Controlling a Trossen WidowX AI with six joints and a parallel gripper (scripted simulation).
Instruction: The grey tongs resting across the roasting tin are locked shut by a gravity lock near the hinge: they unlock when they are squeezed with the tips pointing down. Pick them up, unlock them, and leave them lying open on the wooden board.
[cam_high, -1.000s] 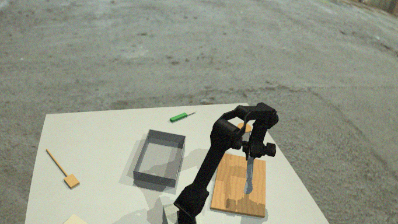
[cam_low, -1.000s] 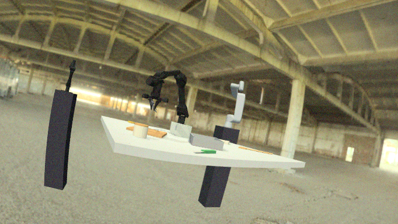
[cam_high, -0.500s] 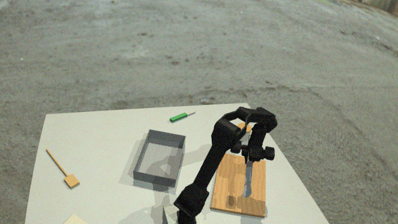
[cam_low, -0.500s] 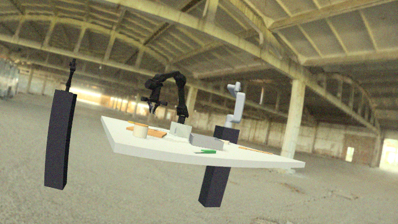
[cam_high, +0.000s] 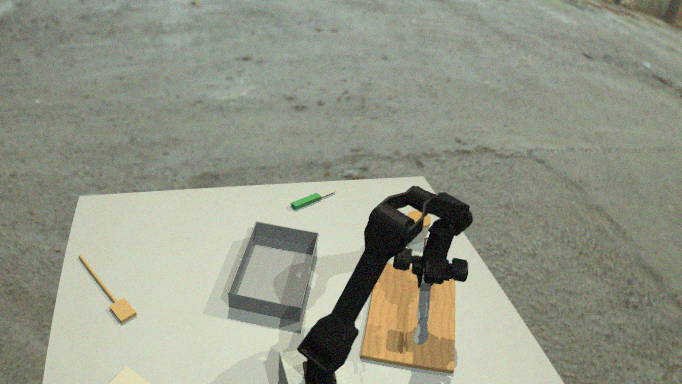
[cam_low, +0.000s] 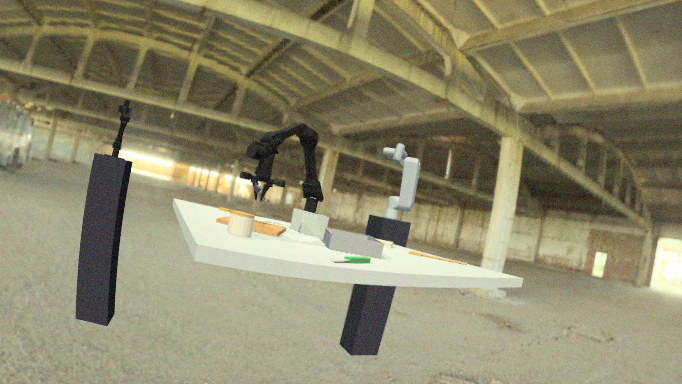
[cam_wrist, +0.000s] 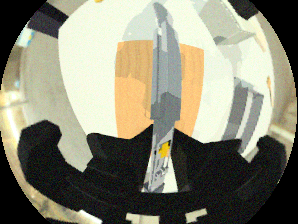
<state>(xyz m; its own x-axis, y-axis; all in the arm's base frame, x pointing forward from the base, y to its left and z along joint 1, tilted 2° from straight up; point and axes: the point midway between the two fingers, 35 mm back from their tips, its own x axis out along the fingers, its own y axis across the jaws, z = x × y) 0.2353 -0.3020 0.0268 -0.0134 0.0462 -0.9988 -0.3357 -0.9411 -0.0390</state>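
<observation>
Right now my gripper tip is 10 cm above the wooden board. From my gripper tip the other things lie so: tan-lidded jar (34 cm ahead, 10 cm to the right, 7 cm below); then green-handled tool (53 cm ahead, 19 cm to the left, 10 cm below); then grey roasting tin (36 cm to the left, 17 cm ahead, 8 cm below).
</observation>
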